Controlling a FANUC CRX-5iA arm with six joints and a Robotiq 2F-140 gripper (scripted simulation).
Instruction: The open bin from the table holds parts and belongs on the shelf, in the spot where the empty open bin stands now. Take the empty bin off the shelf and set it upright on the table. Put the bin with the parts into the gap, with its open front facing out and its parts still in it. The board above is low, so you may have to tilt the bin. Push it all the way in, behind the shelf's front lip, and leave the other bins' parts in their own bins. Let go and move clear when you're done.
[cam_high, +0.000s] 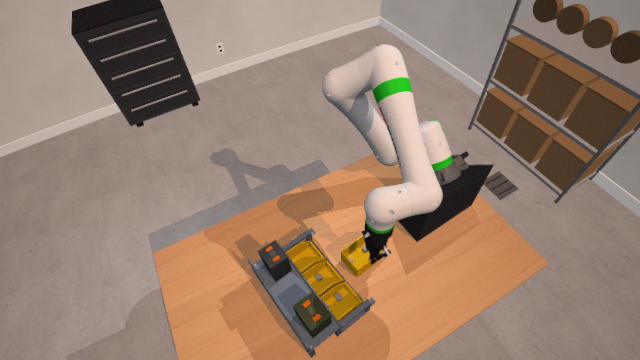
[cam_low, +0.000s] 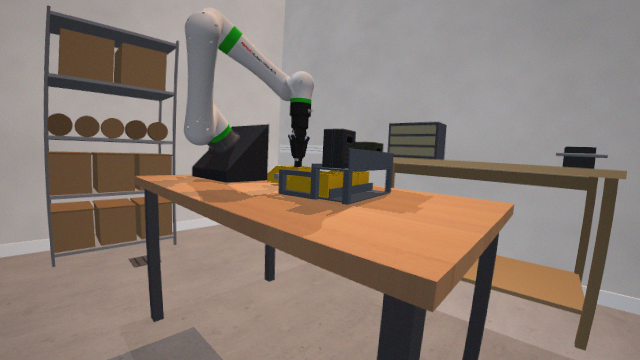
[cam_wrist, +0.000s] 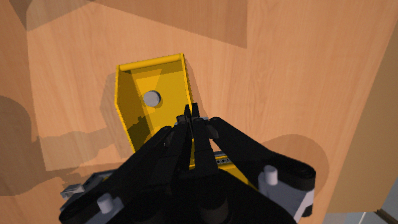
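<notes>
My hand is 70 mm to the left of the grey round part, 70 mm above it and 30 mm past it. Round my hand: grey shelf 250 mm ahead, 60 mm to the right, 20 mm below.
</notes>
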